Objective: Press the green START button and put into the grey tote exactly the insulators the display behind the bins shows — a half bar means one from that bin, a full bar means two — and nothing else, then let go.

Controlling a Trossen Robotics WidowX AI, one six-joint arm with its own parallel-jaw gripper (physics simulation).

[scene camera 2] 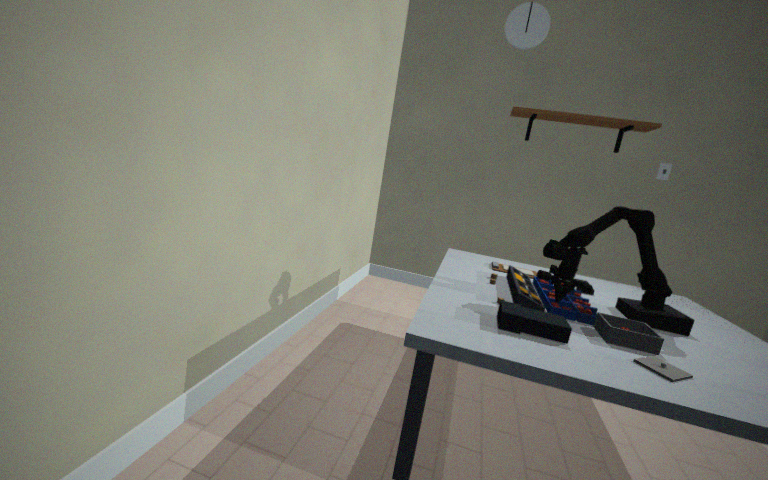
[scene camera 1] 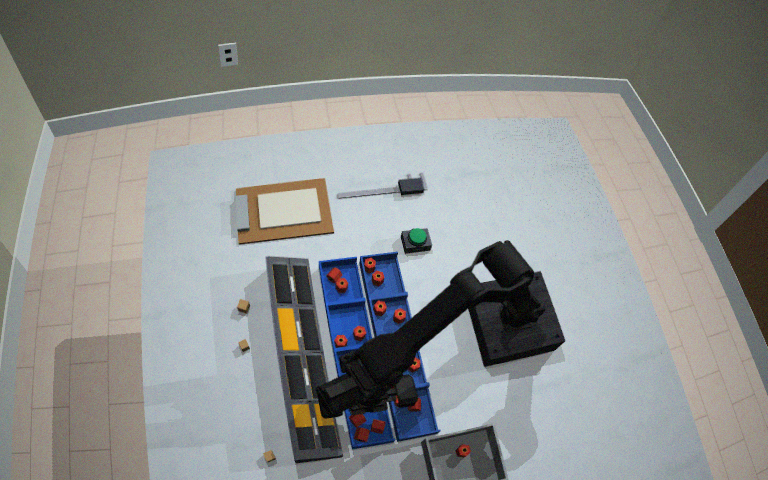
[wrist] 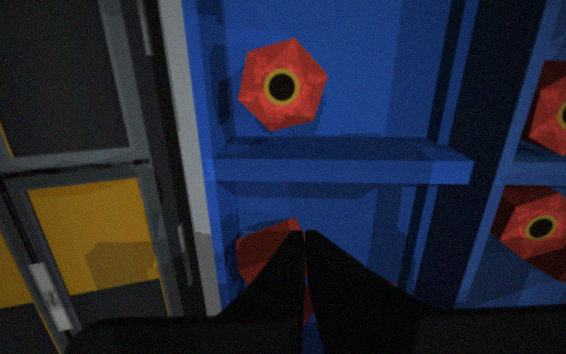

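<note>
The green START button (scene camera 1: 417,236) sits on a black box. The display (scene camera 1: 288,328) beside the bins shows one full orange bar in its second row, left cell, and two half bars in the fourth row. The blue bins (scene camera 1: 346,316) (wrist: 345,171) hold red insulators; several (scene camera 1: 378,426) (wrist: 267,247) lie in the near left bin, and another insulator (wrist: 281,87) stands upright in the neighbouring bin. The grey tote (scene camera 1: 472,432) (scene camera 2: 628,337) holds one red insulator (scene camera 1: 463,450). My gripper (scene camera 2: 559,300) (wrist: 303,241) is shut and empty over the near left bin; its fingertips are hidden in scene camera 1.
A clipboard (scene camera 1: 288,208) and a caliper (scene camera 1: 411,185) lie beyond the bins. Small wooden cubes (scene camera 1: 242,305) (scene camera 1: 269,456) lie left of the display. A long black box (scene camera 2: 532,322) stands near the display's end, and a flat plate (scene camera 2: 659,369) lies near the tote.
</note>
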